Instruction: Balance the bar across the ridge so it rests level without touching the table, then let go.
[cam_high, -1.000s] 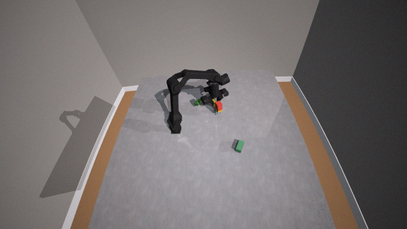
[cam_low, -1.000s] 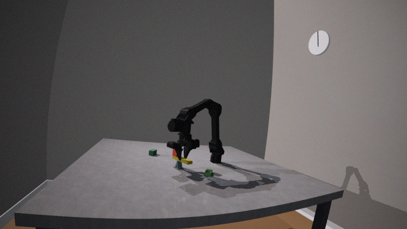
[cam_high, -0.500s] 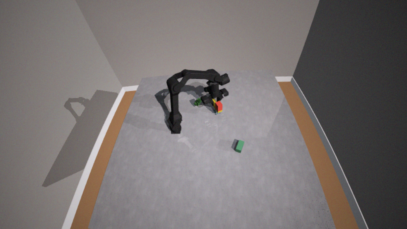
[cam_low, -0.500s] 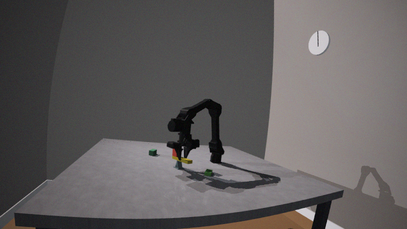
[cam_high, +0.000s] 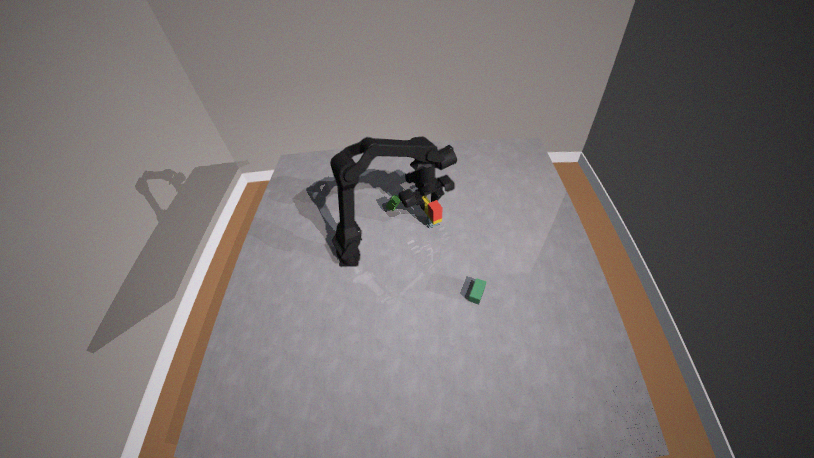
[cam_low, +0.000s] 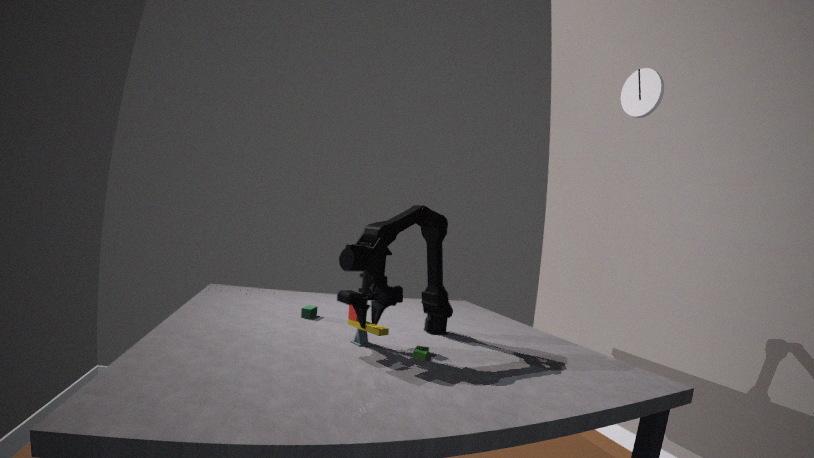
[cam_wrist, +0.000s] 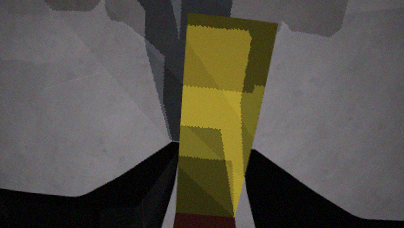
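Now: the yellow bar 1 cm ahead of my gripper tip, 3 cm to the right of it and 2 cm above it. Also, from my gripper tip: bright green block 13 cm behind, 8 cm to the left, 5 cm below; darker green block 14 cm ahead, 32 cm to the right, 4 cm below.
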